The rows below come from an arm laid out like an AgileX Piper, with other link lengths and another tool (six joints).
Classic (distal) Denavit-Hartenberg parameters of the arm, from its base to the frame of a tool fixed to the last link. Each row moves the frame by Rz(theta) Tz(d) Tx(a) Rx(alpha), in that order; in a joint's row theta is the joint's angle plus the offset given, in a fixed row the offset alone. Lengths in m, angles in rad.
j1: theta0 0; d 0.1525; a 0; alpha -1.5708
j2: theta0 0.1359; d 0; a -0.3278; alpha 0
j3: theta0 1.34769; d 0; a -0.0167; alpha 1.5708
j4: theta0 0; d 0.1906; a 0; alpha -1.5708
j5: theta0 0; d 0; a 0; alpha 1.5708
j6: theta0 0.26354; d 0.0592; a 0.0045; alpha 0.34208
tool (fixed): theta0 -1.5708; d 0.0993; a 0; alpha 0
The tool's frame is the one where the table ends.
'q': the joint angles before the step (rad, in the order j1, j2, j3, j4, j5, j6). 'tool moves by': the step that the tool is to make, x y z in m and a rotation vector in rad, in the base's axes. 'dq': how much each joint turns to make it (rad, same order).
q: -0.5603 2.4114 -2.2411 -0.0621 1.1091 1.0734
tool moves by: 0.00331 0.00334 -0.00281 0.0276 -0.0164 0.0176
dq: -0.0017 0.0053 0.0000 0.0412 -0.0055 -0.0244
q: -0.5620 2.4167 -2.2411 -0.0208 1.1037 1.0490
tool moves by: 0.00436 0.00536 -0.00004 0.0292 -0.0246 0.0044
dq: 0.0020 0.0000 0.0000 0.0404 -0.0053 -0.0065
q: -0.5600 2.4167 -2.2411 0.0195 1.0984 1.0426
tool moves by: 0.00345 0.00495 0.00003 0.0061 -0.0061 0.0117
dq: 0.0095 0.0001 -0.0001 0.0097 -0.0019 -0.0033
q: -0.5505 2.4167 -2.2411 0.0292 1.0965 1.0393
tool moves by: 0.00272 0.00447 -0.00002 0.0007 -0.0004 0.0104
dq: 0.0104 0.0001 0.0000 0.0008 0.0000 -0.0001
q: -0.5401 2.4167 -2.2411 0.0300 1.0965 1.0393
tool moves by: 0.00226 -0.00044 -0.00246 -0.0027 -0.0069 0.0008
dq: 0.0012 0.0058 -0.0001 0.0013 -0.0130 -0.0001
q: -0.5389 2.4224 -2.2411 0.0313 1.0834 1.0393
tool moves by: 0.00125 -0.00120 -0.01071 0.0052 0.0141 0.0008
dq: 0.0000 0.0227 -0.0016 -0.0025 -0.0064 -0.0007
